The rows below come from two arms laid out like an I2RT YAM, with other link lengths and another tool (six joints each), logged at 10 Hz.
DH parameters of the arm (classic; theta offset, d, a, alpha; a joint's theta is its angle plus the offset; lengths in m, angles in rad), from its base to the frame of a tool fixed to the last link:
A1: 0 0.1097 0.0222 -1.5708
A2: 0 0 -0.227 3.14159
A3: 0.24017 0 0.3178 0
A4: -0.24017 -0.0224 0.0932 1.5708
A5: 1.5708 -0.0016 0 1.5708
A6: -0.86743 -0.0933 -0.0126 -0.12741
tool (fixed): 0 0.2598 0 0
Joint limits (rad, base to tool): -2.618..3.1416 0..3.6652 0..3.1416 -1.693..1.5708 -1.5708..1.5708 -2.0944..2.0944
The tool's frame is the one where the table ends.
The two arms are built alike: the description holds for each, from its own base.
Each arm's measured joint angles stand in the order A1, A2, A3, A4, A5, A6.
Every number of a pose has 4 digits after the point. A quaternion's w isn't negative.
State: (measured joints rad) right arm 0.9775 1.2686 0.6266 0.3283 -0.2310 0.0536; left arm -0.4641 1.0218 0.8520 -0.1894 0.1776 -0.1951
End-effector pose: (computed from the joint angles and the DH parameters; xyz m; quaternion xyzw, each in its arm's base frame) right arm 0.2321 0.4249 0.0941 -0.8217 -0.1359 -0.3161 0.4543; left arm 0.3865 -0.2259 0.2136 0.6951 -0.4626 0.5403 0.1048
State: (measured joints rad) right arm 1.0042 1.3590 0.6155 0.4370 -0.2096 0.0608; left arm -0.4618 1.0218 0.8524 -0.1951 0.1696 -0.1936
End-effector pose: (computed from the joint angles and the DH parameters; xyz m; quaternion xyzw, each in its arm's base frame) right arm 0.2271 0.4349 0.0718 -0.8199 -0.1375 -0.3166 0.4567; left arm 0.3874 -0.2238 0.2124 0.6982 -0.4608 0.5385 0.1008
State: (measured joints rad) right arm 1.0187 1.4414 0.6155 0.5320 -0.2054 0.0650; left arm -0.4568 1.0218 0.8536 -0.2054 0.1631 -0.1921
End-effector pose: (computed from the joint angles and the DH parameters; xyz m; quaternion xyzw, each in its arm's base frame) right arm 0.2245 0.4432 0.0555 -0.8160 -0.1404 -0.3169 0.4626; left arm 0.3883 -0.2205 0.2105 0.7027 -0.4588 0.5351 0.0969
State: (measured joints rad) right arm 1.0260 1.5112 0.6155 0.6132 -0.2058 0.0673; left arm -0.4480 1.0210 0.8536 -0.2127 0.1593 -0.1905
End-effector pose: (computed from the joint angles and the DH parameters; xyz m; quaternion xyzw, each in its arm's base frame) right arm 0.2232 0.4483 0.0417 -0.8125 -0.1425 -0.3176 0.4677; left arm 0.3898 -0.2162 0.2091 0.7068 -0.4559 0.5329 0.0929
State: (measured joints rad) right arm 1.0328 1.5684 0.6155 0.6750 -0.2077 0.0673; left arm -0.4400 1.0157 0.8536 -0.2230 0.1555 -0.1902
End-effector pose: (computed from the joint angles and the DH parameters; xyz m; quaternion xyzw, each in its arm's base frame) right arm 0.2209 0.4516 0.0291 -0.8106 -0.1458 -0.3166 0.4706; left arm 0.3904 -0.2118 0.2090 0.7105 -0.4526 0.5313 0.0894
